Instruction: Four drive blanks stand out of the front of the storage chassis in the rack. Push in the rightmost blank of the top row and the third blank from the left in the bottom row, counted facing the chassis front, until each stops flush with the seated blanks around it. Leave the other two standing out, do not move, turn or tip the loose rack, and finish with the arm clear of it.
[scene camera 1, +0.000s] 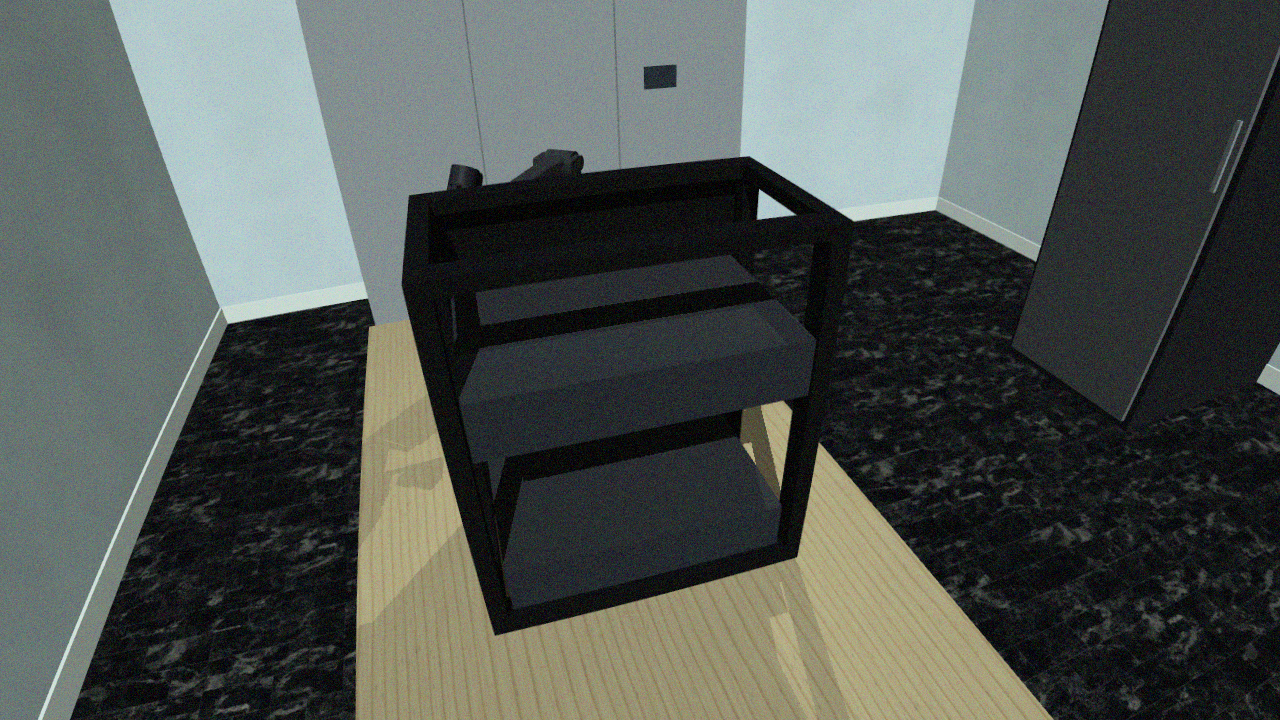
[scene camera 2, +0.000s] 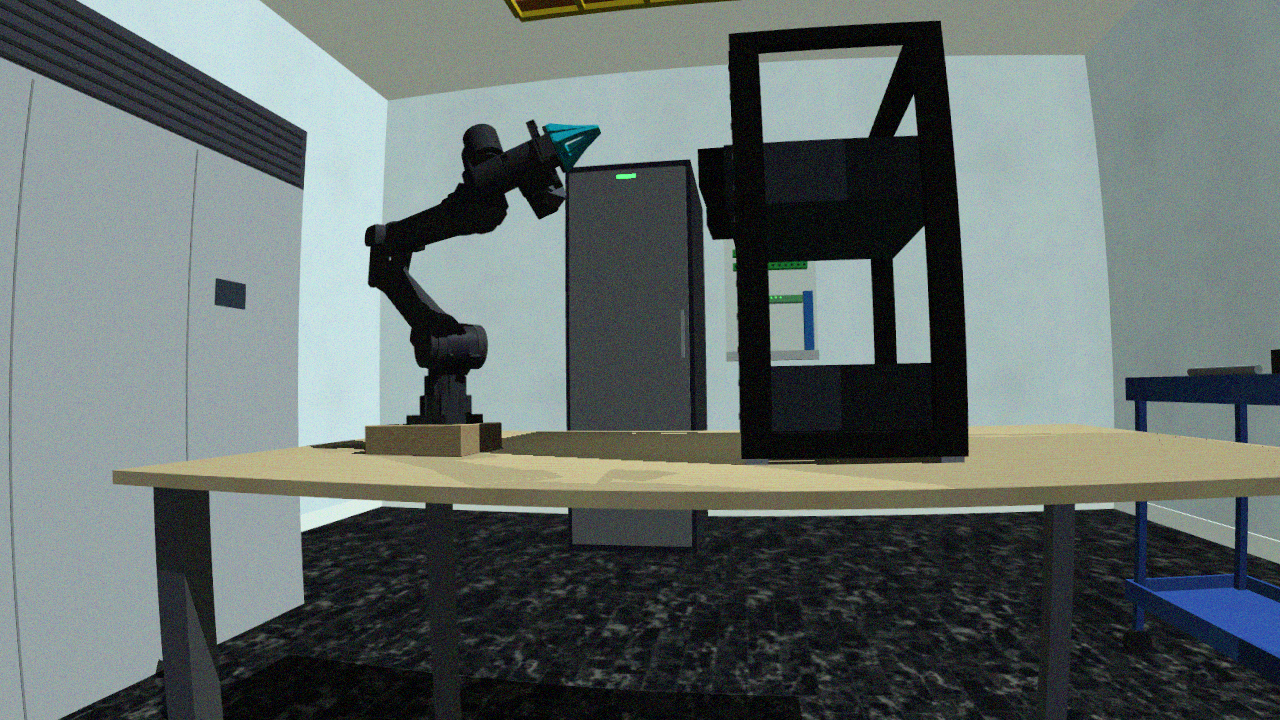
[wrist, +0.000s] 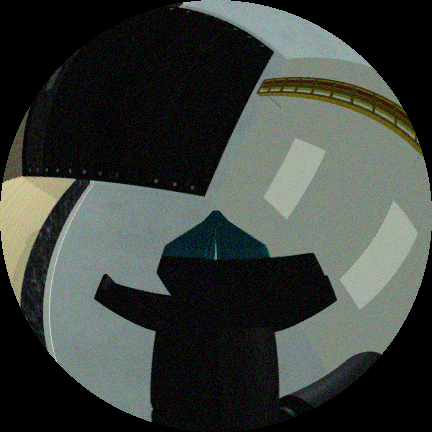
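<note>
A black rack (scene camera 1: 588, 342) is visible, and the rack also appears at (scene camera 2: 855, 198) and (wrist: 156, 108). My gripper (scene camera 2: 599, 128) is in sight as well; the wrist view has the gripper (wrist: 215, 215) too.
</note>
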